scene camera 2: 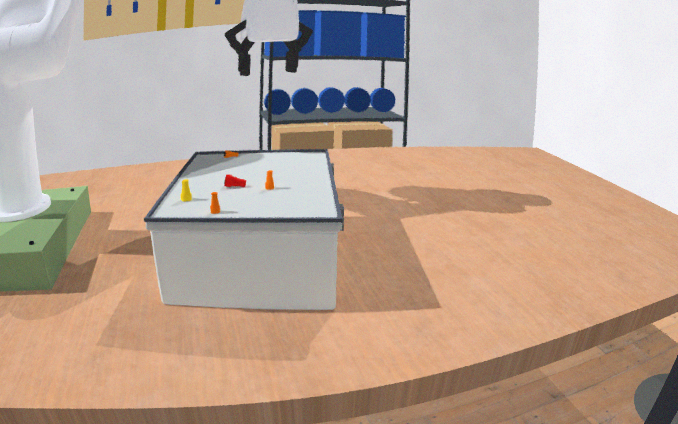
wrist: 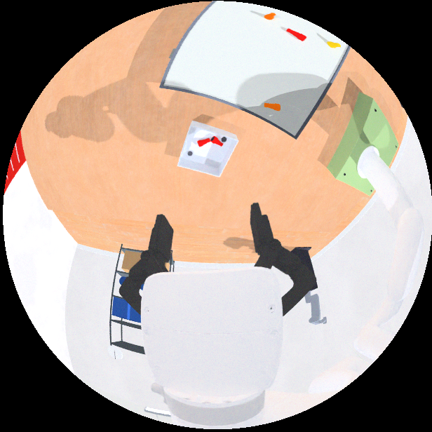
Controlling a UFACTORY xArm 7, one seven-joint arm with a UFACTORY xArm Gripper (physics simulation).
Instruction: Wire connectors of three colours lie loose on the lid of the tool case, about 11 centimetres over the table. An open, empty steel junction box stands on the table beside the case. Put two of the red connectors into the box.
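Seen in the pictures: gripper, fingertip midpoint: (scene camera 2: 268, 73); arm's base, link origin: (scene camera 2: 20, 209).
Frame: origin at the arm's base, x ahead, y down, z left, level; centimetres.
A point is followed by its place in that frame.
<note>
Two red connectors (wrist: 203, 142) (wrist: 217, 141) lie inside the steel junction box (wrist: 228, 156), close together, in the wrist view. The box stands on the table beside the tool case (scene camera 2: 245, 265) @[y -0.2, x 41.1, z -24.9 cm] (wrist: 220, 65); it does not show in the scene view. A third red connector (scene camera 2: 234, 181) @[y -6.2, x 40.6, z -13.5 cm] (wrist: 296, 34) lies on its side on the lid. A yellow connector (scene camera 2: 186, 191) @[y -6.6, x 34.4, z -17.4 cm] (wrist: 333, 45) stands on the lid. Orange connectors (scene camera 2: 215, 203) @[y -6.5, x 38.2, z -22.2 cm] (scene camera 2: 270, 180) @[y -6.5, x 45.1, z -15.0 cm] (wrist: 272, 106) are on the lid too, two upright and one lying near the far edge. My gripper (scene camera 2: 268, 72) @[y -17.7, x 47.1, z 13.5 cm] (wrist: 207, 216) is open and empty, raised above the lid's height.
The arm's green base block (scene camera 2: 30, 265) @[y 1.8, x 9.8, z -18.9 cm] (wrist: 345, 160) stands on the table (scene camera 2: 500, 260) @[y 5.7, x 77.5, z -18.9 cm] (wrist: 125, 185) beside the case. The case lid has a dark raised rim. A shelf rack (scene camera 2: 407, 90) with blue bins stands behind the table.
</note>
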